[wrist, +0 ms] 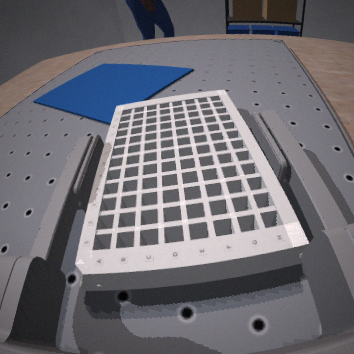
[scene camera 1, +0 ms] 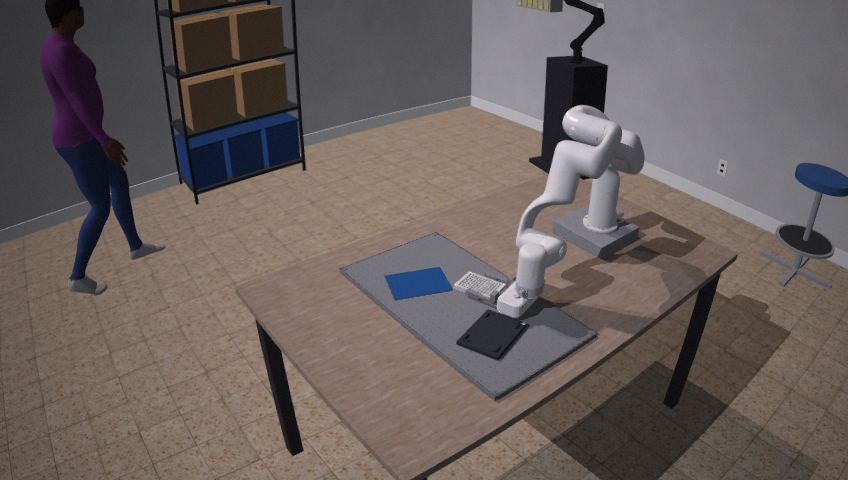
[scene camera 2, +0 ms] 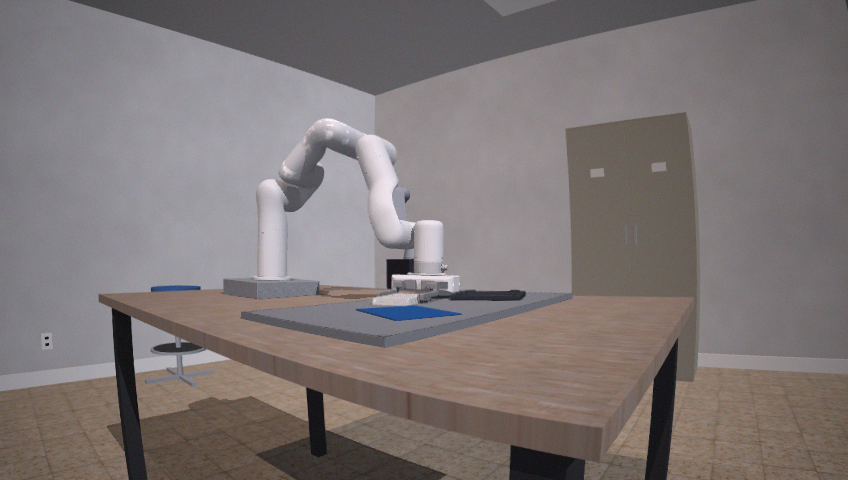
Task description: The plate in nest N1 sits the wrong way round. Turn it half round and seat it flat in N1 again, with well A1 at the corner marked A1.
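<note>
The white well plate [scene camera 1: 476,282] [scene camera 2: 393,300] [wrist: 172,172] lies flat, wells up, on the grey board [scene camera 1: 434,246] [scene camera 2: 309,319] [wrist: 225,65]. In the wrist view, letters A to H run along its near short edge, with well A1 at the near left corner. My gripper [scene camera 1: 490,286] [scene camera 2: 405,295] [wrist: 180,155] is low and shut on the plate, one finger along each long side. Contact at the pads is hard to see. The black nest [scene camera 1: 492,334] [scene camera 2: 487,295] stands empty beside the gripper, with a small light mark at one corner. Its label cannot be read.
A flat blue sheet [scene camera 1: 418,283] [scene camera 2: 408,312] [wrist: 102,90] lies on the board just beyond the plate's far end. The arm's grey base block [scene camera 1: 580,234] [scene camera 2: 258,289] stands on the wooden table. A person [scene camera 1: 74,107] stands away from the table.
</note>
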